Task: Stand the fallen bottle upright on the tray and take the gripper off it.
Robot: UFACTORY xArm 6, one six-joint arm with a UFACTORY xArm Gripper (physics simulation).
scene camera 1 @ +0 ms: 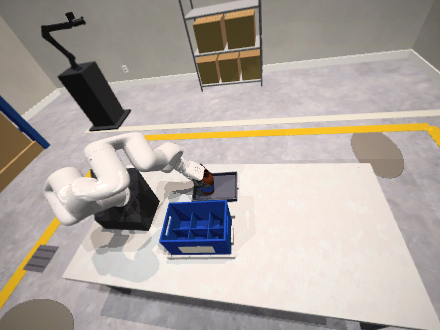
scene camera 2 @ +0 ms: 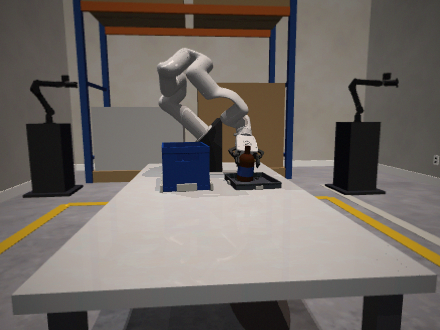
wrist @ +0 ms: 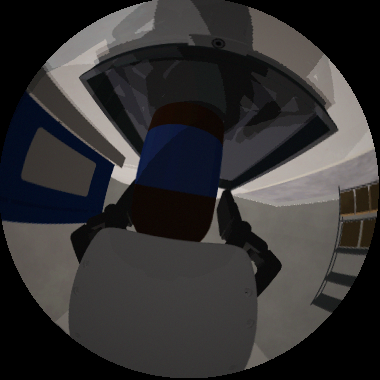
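Seen in the pictures: gripper, fingertip midpoint: (scene camera 1: 210,181) (scene camera 2: 248,165) (wrist: 180,194); arm's base, origin of the base link: (scene camera 1: 119,193) (scene camera 2: 204,134).
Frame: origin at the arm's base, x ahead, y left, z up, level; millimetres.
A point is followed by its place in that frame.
The brown bottle (scene camera 1: 207,183) @(z -89, x 415, y 123 mm) (scene camera 2: 245,165) @(z -118, x 438, y 146 mm) (wrist: 179,157) @(z -137, x 362, y 158 mm) with a blue label stands upright on the tray, neck up, toward the tray's robot side. The dark tray (scene camera 1: 236,186) @(z -173, x 557, y 162 mm) (scene camera 2: 270,185) @(z -185, x 557, y 225 mm) (wrist: 245,150) @(z -193, x 413, y 229 mm) lies flat on the table. My gripper (scene camera 1: 204,183) @(z -122, x 419, y 162 mm) (scene camera 2: 248,162) @(z -122, x 419, y 162 mm) (wrist: 180,194) @(z -122, x 419, y 162 mm) is open, with one finger on each side of the bottle. In the wrist view a gap shows between the right finger and the bottle; the left finger is partly hidden behind the bottle, so contact there is unclear.
A blue divided crate (scene camera 1: 170,245) @(z -64, x 312, y -219 mm) (scene camera 2: 185,170) @(z -116, x 544, y -117 mm) (wrist: 60,207) @(z -51, x 416, y -29 mm) stands on the table beside the tray. The white table (scene camera 1: 320,225) @(z -199, x 953, y -49 mm) (scene camera 2: 220,240) @(z -198, x 1071, y -45 mm) extends away from the arm. Black pedestals (scene camera 2: 50,157) (scene camera 2: 357,155) with small arms and a shelf rack (scene camera 1: 225,7) stand off the table.
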